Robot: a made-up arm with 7 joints.
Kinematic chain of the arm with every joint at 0, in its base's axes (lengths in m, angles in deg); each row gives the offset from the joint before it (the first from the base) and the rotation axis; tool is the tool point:
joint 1: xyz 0 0 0.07 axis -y
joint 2: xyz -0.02 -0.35 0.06 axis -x
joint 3: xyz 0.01 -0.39 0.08 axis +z
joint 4: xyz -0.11 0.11 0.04 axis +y
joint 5: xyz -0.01 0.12 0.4 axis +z
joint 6: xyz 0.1 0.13 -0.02 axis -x
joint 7: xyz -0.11 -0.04 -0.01 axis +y
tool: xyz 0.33 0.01 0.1
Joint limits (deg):
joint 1: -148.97..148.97
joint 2: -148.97..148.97
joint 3: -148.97..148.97
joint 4: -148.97..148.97
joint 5: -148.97..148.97
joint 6: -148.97..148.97
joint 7: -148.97..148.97
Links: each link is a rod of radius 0.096 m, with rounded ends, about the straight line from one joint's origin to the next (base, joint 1, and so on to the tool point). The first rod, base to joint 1, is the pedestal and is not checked.
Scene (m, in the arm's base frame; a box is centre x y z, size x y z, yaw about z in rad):
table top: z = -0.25
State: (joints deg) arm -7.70 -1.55 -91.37 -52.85 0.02 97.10 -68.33
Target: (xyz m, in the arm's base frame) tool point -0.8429 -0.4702 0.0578
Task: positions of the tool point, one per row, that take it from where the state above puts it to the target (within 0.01 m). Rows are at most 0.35 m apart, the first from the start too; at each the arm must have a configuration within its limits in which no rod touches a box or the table.
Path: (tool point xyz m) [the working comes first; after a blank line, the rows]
Joints at the target: 16.54 -18.76 8.35 -45.43 40.80 71.17 -96.81
Straight joint move there: clear.

1: 0.5910 -0.1638 0.4128
2: 0.3649 -0.0077 0.4432
3: 0.0846 0.0739 0.4519
4: -0.2166 0.0641 0.4212
5: -0.4978 -0.0397 0.3413
6: -0.7177 -0.2258 0.2150
7: -0.8429 -0.4702 0.0578

